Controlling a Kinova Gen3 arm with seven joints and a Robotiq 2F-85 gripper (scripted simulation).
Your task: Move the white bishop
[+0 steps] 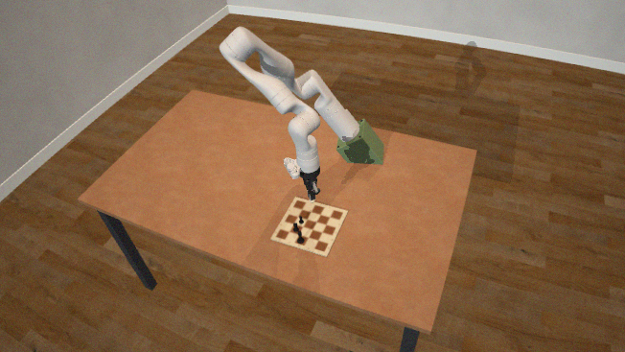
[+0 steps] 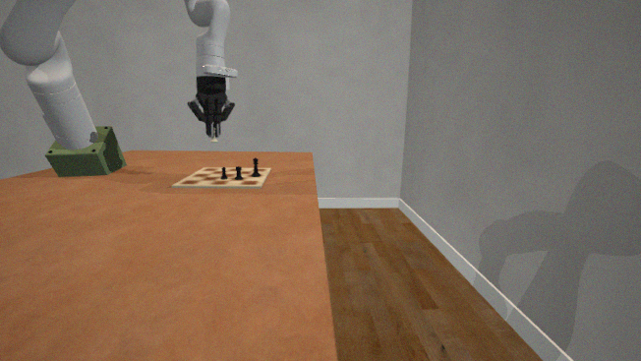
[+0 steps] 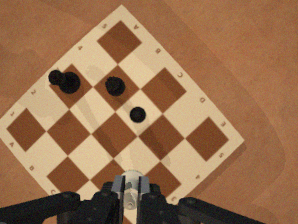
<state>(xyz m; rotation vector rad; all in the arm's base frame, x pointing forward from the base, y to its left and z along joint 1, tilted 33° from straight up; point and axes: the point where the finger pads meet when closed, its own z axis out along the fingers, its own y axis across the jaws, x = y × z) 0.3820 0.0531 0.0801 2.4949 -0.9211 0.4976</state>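
The chessboard is 13 cm below my hand and 4 cm ahead of it. Also, from my hand: pawn 11 cm below, 4 cm ahead, 3 cm to the right; white bishop 1 cm below.
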